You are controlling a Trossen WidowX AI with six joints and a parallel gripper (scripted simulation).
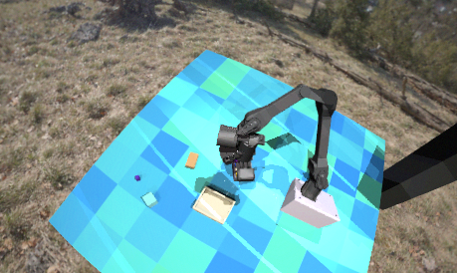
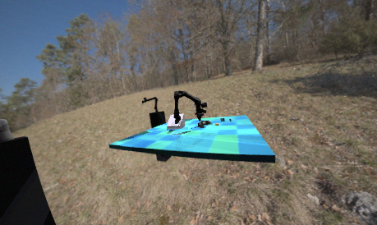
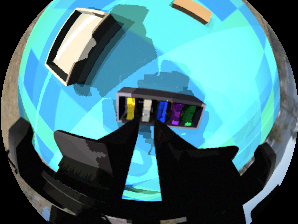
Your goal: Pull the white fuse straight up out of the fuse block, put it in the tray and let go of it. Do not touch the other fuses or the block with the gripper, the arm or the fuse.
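My gripper tip is 180 mm to the right of the cream tray, 60 mm above it and 10 mm short of it. Also, from my gripper tip: light cyan cube 300 mm to the left, 230 mm ahead, 50 mm below; purple piece 330 mm ahead, 260 mm to the left, 50 mm below.
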